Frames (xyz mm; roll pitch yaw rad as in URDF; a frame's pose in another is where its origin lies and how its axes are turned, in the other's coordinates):
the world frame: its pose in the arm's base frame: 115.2 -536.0 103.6 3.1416 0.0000 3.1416
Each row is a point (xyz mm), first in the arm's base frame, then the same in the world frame.
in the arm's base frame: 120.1 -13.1 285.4
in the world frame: -4.9 522.9 -181.8
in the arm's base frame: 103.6 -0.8 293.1
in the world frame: 11.6 535.2 -189.5
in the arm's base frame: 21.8 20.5 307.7
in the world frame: 93.4 556.5 -204.1
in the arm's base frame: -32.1 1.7 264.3
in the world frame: 147.3 537.7 -160.7
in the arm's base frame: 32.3 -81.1 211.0
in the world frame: 82.9 454.9 -107.4
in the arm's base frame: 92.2 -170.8 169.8
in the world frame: 23.0 365.2 -66.2
